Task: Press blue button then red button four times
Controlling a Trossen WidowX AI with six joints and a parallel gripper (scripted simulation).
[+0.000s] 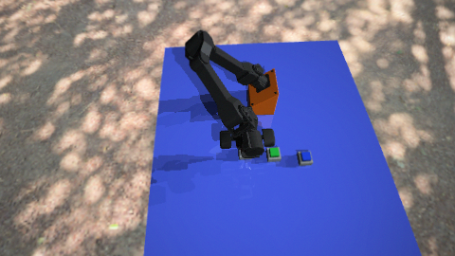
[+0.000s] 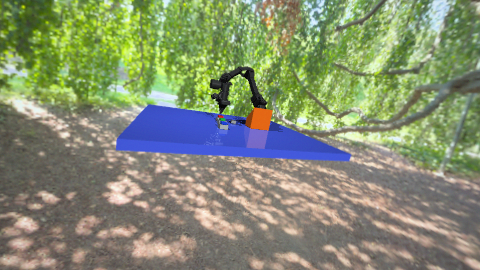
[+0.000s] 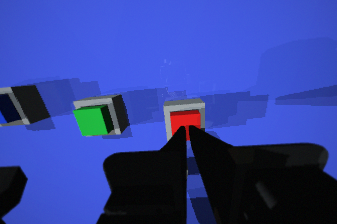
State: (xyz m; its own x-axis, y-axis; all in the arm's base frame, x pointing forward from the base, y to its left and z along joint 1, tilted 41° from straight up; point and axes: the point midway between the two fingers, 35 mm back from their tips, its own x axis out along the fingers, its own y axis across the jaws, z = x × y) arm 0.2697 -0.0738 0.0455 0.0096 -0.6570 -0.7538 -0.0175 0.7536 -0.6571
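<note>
My gripper tip is 20 mm above the red button. From my gripper tip the other things lie so: blue button 30 mm ahead, 220 mm to the left, 20 mm below; then small grey block 100 mm behind, 10 mm to the left, 40 mm below; then green button 10 mm ahead, 110 mm to the left, 20 mm below.
</note>
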